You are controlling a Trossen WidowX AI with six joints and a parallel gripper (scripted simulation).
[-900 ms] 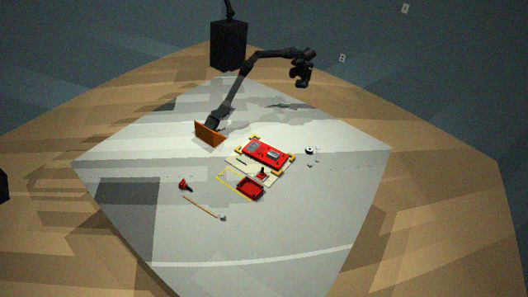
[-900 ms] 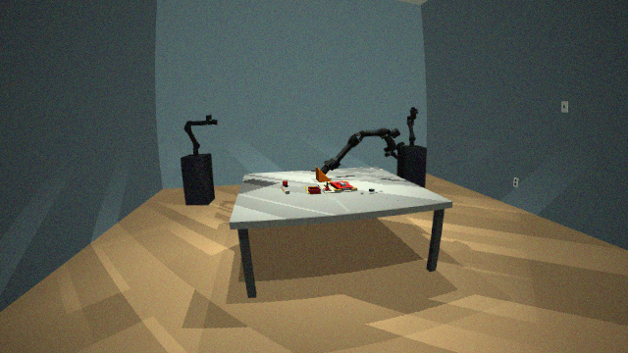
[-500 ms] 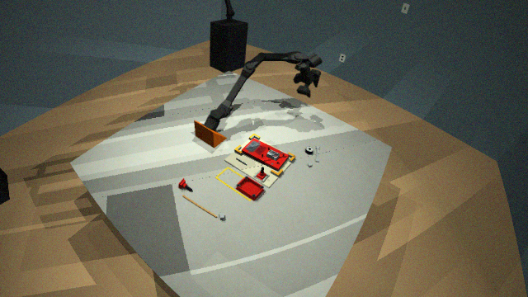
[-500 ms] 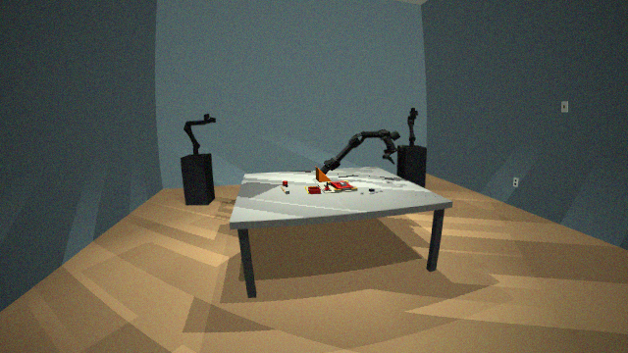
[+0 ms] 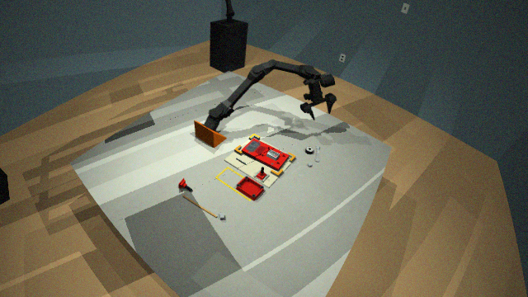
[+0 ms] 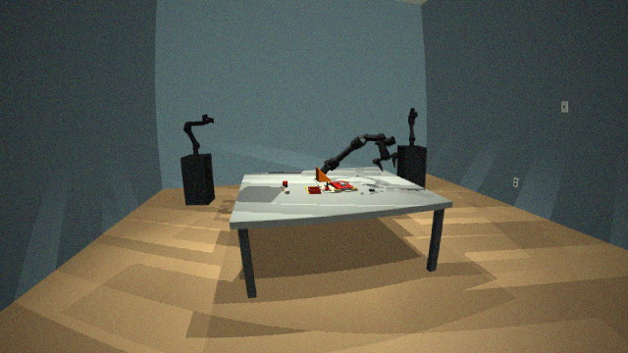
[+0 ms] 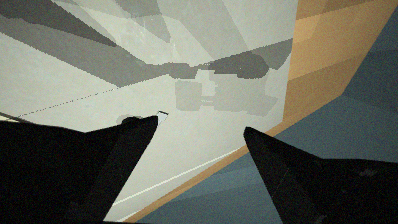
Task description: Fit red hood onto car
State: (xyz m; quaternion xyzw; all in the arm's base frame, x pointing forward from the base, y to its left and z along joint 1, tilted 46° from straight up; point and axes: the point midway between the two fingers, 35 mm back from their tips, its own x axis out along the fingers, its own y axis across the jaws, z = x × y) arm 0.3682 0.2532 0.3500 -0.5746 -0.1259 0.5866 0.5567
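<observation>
The red hood lies 520 mm to the right of my gripper tip and 120 mm below it. From my gripper tip the other things lie so: grey engine block (310 mm to the right, 110 mm below, 50 mm behind); wooden-handled hammer (730 mm to the right, 130 mm below, 80 mm behind); wrench (130 mm below, 120 mm to the right, 80 mm ahead).
</observation>
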